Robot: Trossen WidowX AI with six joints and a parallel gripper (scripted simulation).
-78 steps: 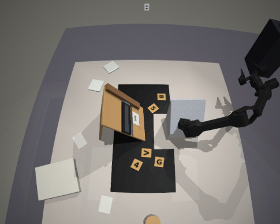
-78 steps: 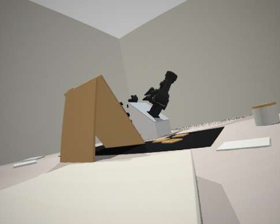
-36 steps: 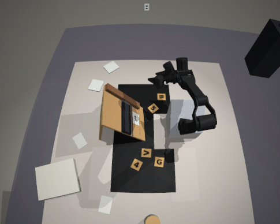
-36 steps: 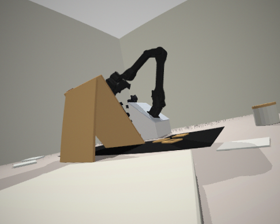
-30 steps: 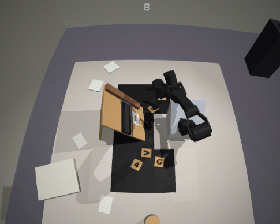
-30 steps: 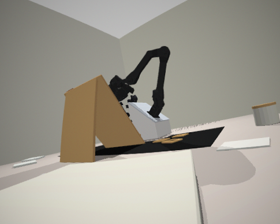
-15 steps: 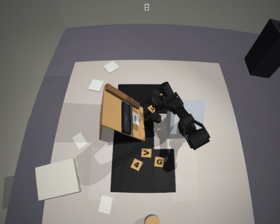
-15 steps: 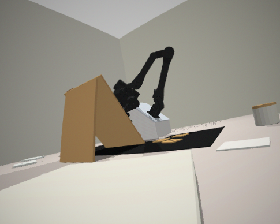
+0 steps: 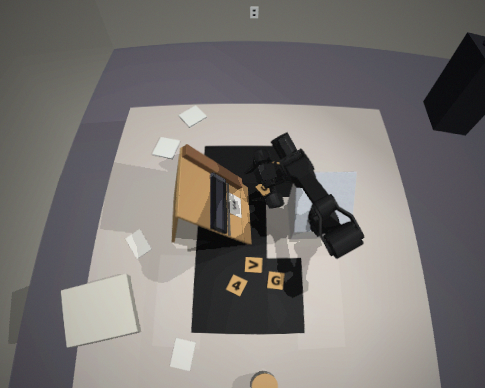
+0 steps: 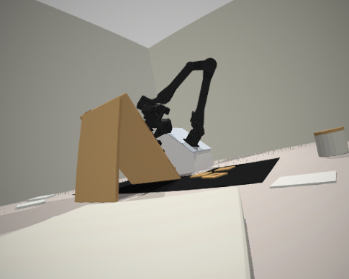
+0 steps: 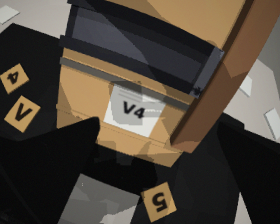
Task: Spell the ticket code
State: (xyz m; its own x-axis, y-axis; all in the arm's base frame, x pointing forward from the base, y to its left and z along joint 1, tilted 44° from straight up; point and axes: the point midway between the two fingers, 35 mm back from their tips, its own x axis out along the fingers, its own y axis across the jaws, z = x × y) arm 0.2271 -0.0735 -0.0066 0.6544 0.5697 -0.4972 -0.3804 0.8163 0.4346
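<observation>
Right now my gripper tip is 1 cm short of the tile marked 4, 30 cm to the right of it and 18 cm above it. Also, from my gripper tip: black mat: 4 cm behind, 7 cm to the left, 18 cm below; white ticket: 5 cm ahead, 2 cm to the left, 10 cm below; tile marked 5: 6 cm behind, 10 cm to the right, 18 cm below.
</observation>
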